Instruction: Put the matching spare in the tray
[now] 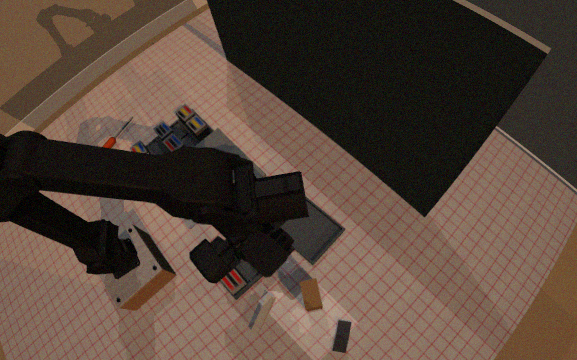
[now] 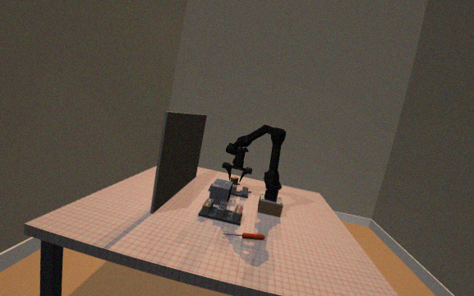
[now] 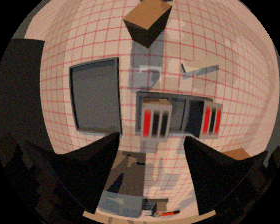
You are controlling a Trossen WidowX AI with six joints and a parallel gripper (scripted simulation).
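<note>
My gripper tip is 4 cm above the dark spare. Round my gripper tip: grey mounted unit 2 cm ahead, 18 cm to the left, 3 cm below; then brown block 3 cm ahead, 13 cm to the right, 5 cm below; then flat dark grey tray 10 cm ahead, 8 cm below.
</note>
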